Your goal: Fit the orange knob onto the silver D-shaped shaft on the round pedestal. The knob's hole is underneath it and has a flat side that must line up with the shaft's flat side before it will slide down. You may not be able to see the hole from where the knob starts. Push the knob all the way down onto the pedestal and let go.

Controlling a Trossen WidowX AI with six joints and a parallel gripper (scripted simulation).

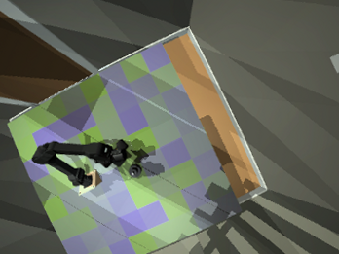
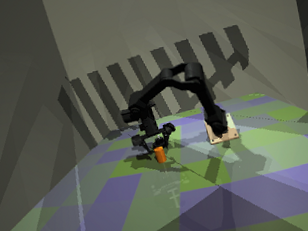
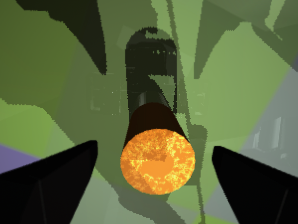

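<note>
My gripper tip is now right at the orange knob. The rest, counted from my gripper tip: round dark pedestal (10 mm ahead, 170 mm to the right, 20 mm below).
</note>
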